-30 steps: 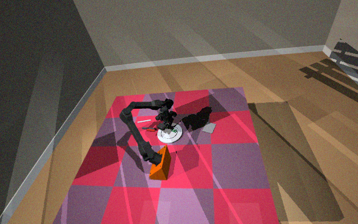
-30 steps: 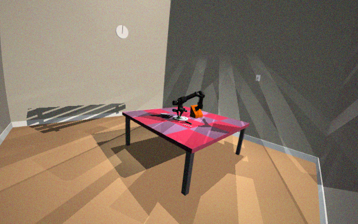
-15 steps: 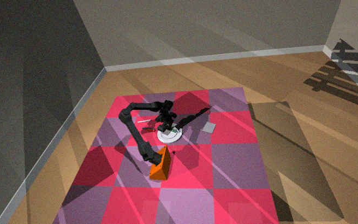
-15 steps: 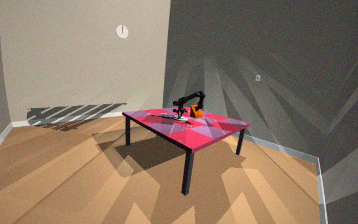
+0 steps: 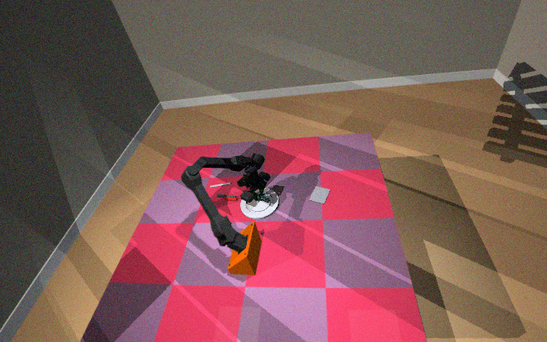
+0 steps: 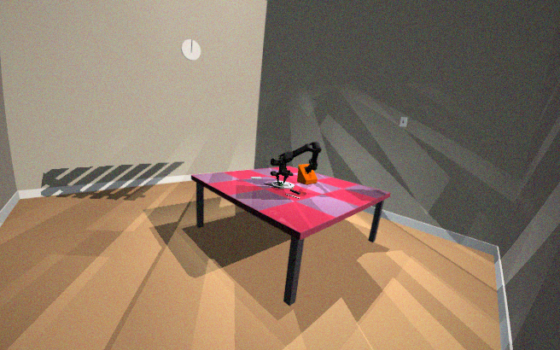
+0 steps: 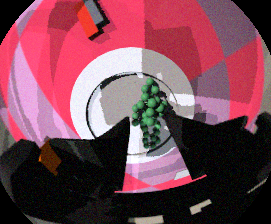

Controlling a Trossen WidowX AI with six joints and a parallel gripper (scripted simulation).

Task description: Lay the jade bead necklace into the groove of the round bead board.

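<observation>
Now: the round white bead board 3 cm behind my gripper tip and 1 cm below it. Also, from my gripper tip: red-handled tool (17 cm to the left, 2 cm ahead, 1 cm below); then flat grey pad (31 cm to the right, 2 cm below, 1 cm ahead); then thin white rod (24 cm to the left, 13 cm ahead, 2 cm below).
</observation>
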